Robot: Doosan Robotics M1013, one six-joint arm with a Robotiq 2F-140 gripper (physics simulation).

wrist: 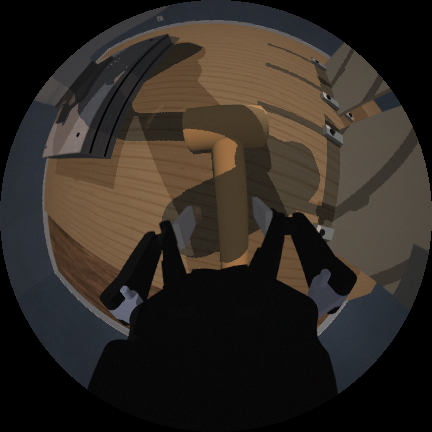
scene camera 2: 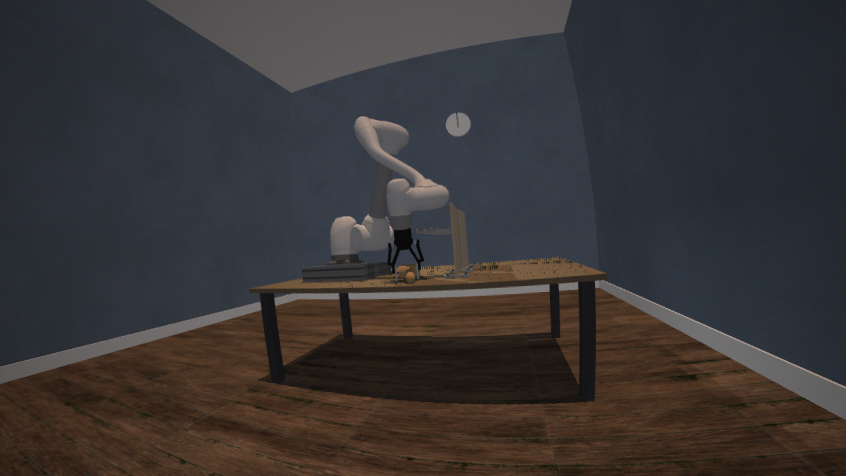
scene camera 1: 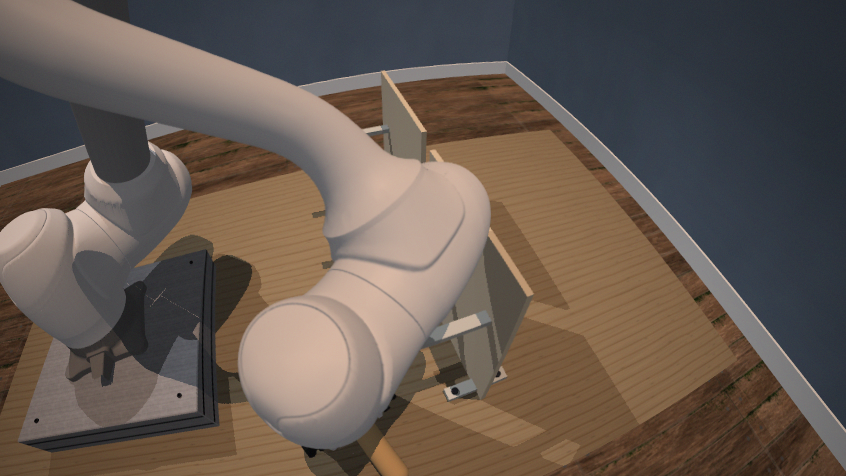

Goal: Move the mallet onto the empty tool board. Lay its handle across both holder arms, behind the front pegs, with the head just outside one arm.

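Places are measured from the arm's base along level axes (x ahead, y left, z up), in centimetres.
Pixels of known places: gripper, fingertip midpoint: [wrist: 222, 210]; arm's base at its link origin: [wrist: 81, 88] [scene camera 1: 109, 330].
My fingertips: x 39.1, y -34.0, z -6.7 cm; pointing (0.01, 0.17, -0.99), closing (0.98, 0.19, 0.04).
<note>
Ahead of a thing's pixels: the offset from my fingertips to its middle. Level surfaces: height alone.
The wooden mallet @[dx +1.1, dy +1.3, dz +2.2 cm] [scene camera 1: 385, 454] [scene camera 2: 409, 277] [wrist: 232, 200] lies on the table; in the wrist view its head is beyond the fingers and its handle runs back toward the gripper body. My gripper [scene camera 2: 407, 274] [wrist: 222, 210] points down over the handle, one finger pad on each side, with a gap visible at both pads. It is open and holds nothing. In scene camera 1 the arm hides most of it. The nearer upright tool board @[dx +17.9, dy +7.6, dz +15.7 cm] [scene camera 1: 513, 296] [wrist: 385, 160] has a pale holder arm [scene camera 1: 464, 327] with nothing visible on it. Its other arm and the pegs are hidden or unclear.
A second upright board @[dx +23.7, dy +37.8, dz +15.7 cm] [scene camera 1: 404, 121] [wrist: 357, 72] stands farther back, with part of a holder arm [scene camera 1: 376, 130] showing. The robot's base plate [scene camera 1: 65, 408] [scene camera 2: 334, 272] [wrist: 75, 145] is to the left on the wooden table @[dz -0.4 cm] [scene camera 1: 591, 236] [scene camera 2: 532, 271]. Metal feet [scene camera 1: 464, 388] [wrist: 332, 134] support the boards.
</note>
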